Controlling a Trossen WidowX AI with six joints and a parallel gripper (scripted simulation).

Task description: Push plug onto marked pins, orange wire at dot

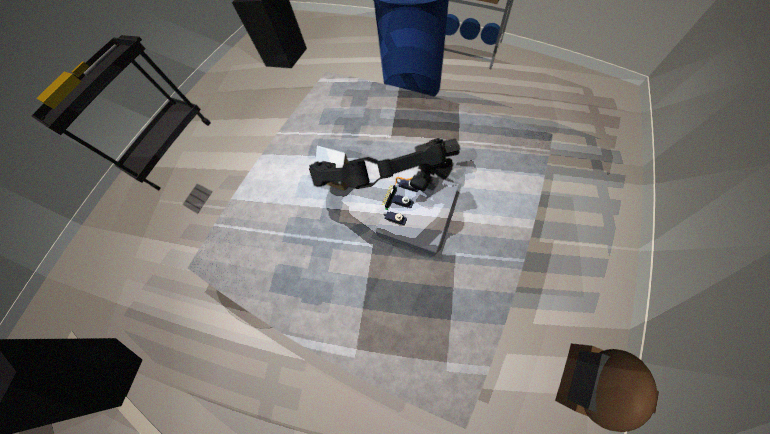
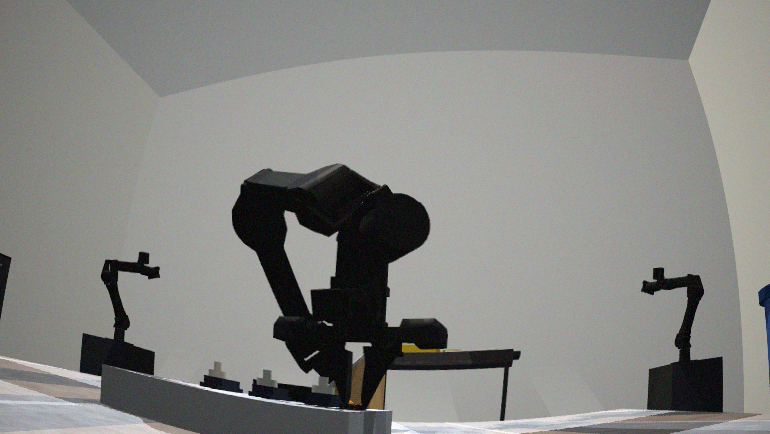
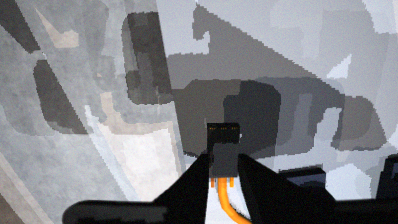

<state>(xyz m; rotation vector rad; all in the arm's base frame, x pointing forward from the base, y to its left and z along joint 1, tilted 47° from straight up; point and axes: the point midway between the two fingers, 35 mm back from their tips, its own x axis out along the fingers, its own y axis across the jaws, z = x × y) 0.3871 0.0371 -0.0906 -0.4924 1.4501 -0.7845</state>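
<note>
My gripper tip is now 4 cm short of the grey table slab, 13 cm to the left of it and 3 cm above it.
</note>
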